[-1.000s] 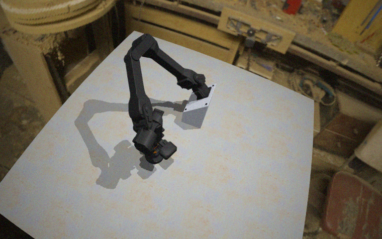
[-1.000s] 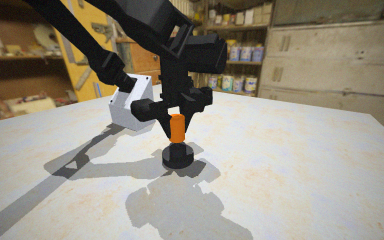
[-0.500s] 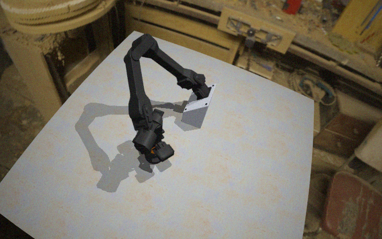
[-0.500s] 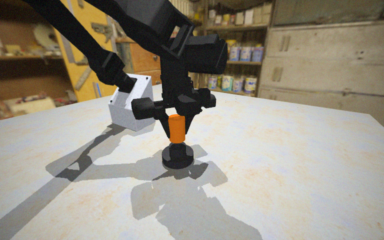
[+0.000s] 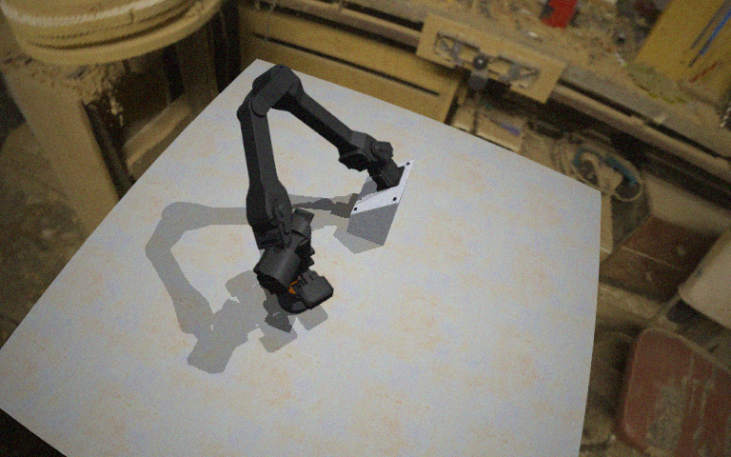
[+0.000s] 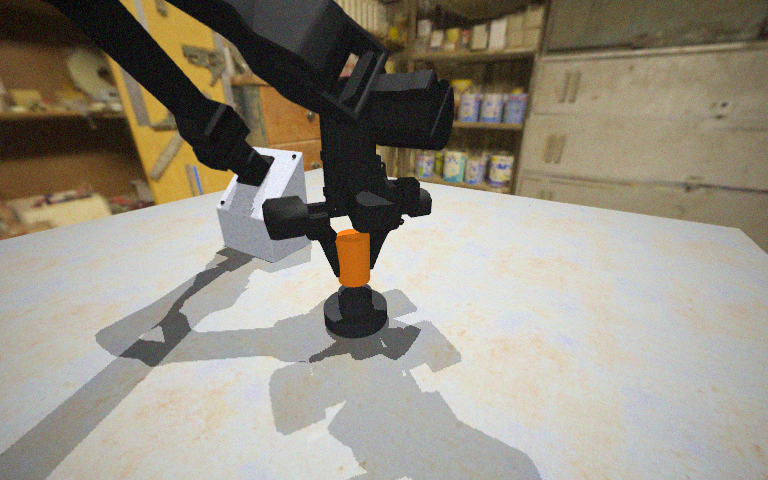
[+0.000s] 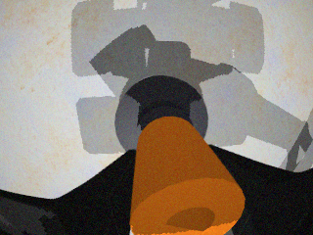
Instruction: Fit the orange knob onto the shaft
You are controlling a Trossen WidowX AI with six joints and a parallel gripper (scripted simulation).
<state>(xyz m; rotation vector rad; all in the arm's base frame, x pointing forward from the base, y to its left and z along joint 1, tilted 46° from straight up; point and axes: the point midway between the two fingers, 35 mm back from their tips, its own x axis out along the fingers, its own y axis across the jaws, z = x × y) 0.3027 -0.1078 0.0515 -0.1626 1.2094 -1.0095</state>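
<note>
My gripper tip is 20 mm below the orange knob. Round my gripper tip: dark round pedestal (40 mm below).
</note>
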